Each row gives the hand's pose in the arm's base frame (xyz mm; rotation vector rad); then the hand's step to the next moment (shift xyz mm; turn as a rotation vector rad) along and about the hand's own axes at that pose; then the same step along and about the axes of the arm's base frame.
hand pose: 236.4 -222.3 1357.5 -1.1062 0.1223 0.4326
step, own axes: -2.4 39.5 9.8 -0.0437 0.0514 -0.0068
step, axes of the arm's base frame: -19.0 22.8 -27.9 -0.0594 0.0011 -0.0327
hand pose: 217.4 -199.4 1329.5 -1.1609 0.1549 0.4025
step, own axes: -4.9 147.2 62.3 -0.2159 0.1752 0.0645
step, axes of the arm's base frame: -66.8 105.4 -100.1 -0.2715 0.0687 -0.0550
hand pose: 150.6 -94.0 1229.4 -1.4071 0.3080 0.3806
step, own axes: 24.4 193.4 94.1 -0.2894 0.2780 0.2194
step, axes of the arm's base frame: -63.5 118.2 -169.9 -0.3848 0.2288 -0.0935
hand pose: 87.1 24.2 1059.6 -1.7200 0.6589 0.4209
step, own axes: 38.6 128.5 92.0 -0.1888 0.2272 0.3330
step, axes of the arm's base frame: -44.9 61.3 -143.9 -0.2675 0.3258 -0.1430
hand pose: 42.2 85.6 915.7 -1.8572 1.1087 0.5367
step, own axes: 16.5 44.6 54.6 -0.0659 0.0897 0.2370
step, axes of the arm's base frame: -26.1 29.2 -60.9 -0.0938 0.2145 -0.1173
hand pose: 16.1 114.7 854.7 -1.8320 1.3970 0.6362
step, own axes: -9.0 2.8 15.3 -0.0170 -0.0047 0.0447
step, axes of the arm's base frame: -4.6 17.1 -3.2 0.0017 0.0462 -0.0132
